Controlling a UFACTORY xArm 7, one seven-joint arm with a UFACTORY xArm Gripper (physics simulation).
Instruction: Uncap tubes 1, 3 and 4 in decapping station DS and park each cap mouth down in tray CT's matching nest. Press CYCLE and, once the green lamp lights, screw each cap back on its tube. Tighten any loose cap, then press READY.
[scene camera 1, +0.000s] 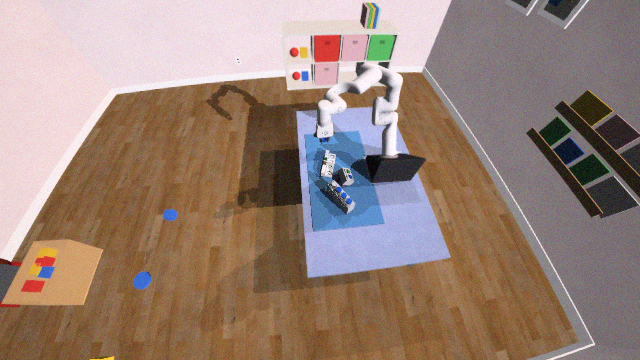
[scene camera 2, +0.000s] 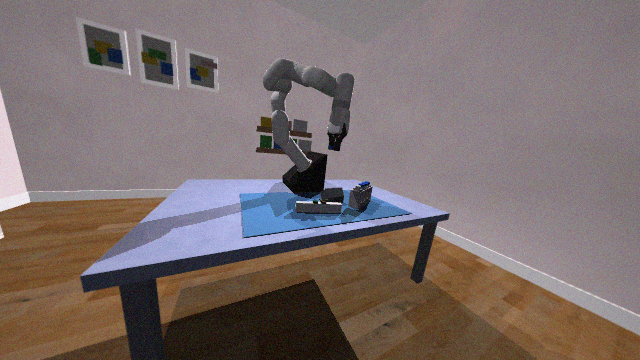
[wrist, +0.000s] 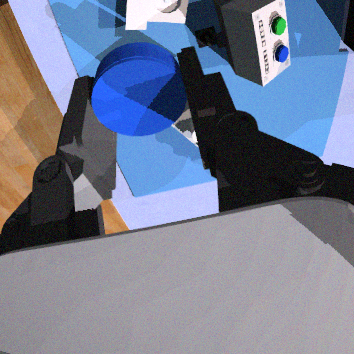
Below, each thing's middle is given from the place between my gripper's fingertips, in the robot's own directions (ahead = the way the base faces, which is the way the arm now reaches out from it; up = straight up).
Right now my hand is 120 mm past the grey lamp box (wrist: 250, 44), 130 mm to the right of it and 260 mm above it.
